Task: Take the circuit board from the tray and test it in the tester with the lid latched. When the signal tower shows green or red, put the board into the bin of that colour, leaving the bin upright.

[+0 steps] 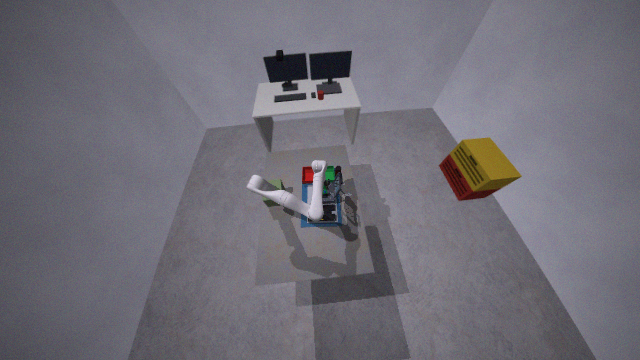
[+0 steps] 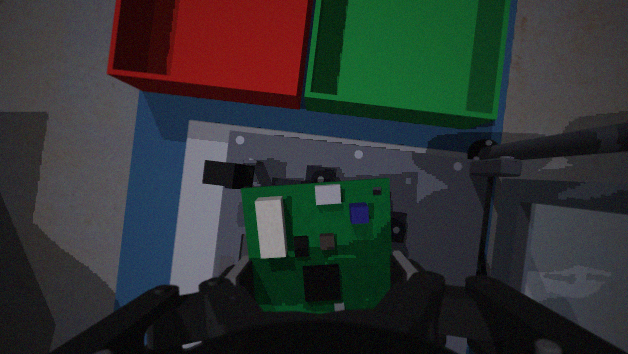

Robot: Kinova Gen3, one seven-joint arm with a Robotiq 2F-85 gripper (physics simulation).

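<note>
My gripper is shut on the green circuit board, fingers at its left and right edges. The board is over the tester's grey base plate and hides its middle; whether it touches the fixture I cannot tell. The tester lid stands open at the right. A black block is beyond the board's far left corner. The red bin and green bin stand upright side by side beyond the tester. The tray is at the near end. No lit tower lamp shows.
A blue mat lies under the tester and bins. A dark rod extends at the right beside the lid. A green block is left of the mat. A desk with two monitors stands behind, and a yellow-red box at the right.
</note>
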